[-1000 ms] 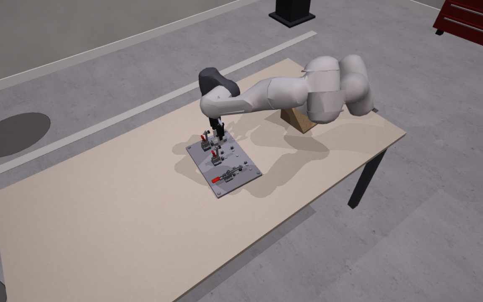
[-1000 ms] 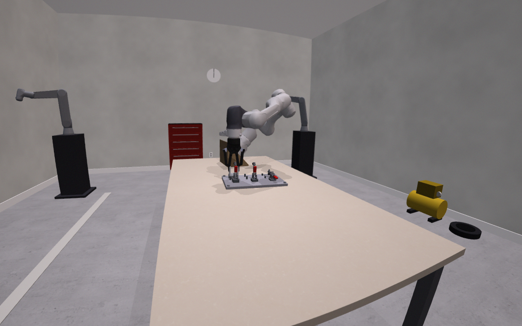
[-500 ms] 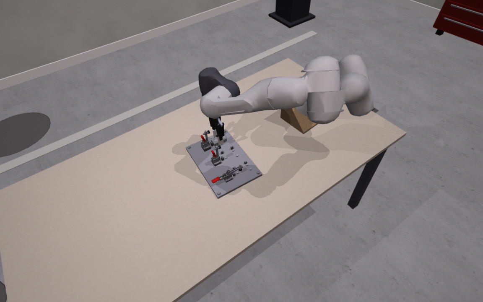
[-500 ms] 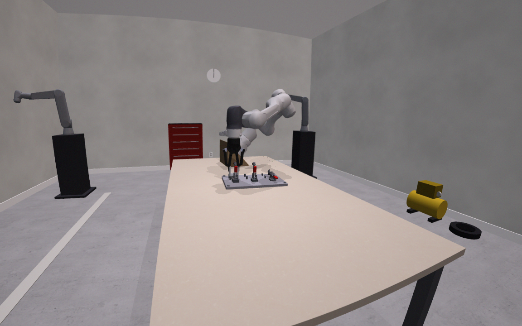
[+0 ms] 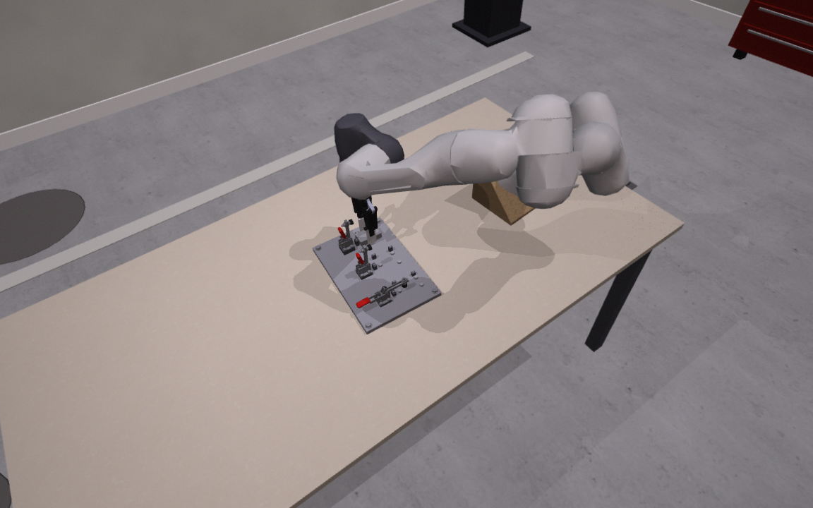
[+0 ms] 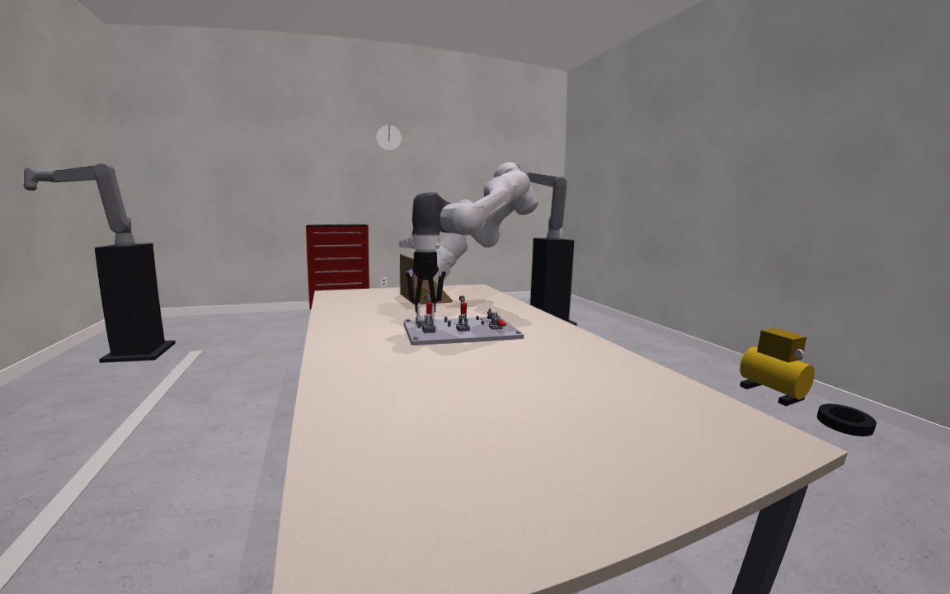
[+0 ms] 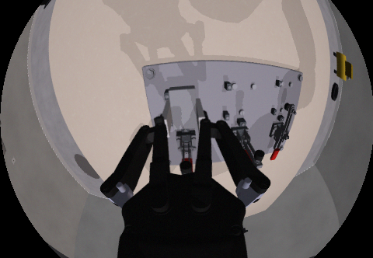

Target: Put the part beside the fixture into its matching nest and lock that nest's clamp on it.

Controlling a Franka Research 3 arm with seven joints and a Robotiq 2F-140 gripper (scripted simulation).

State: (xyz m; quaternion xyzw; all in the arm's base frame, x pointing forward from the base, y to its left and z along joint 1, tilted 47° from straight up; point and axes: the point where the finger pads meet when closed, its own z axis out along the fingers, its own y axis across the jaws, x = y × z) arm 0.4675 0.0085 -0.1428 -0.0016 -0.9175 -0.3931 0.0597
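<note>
Now: the part 3 cm below my hand. The rest, counted from my hand: grey fixture plate: 5 cm ahead, 11 cm to the left, 5 cm below.
</note>
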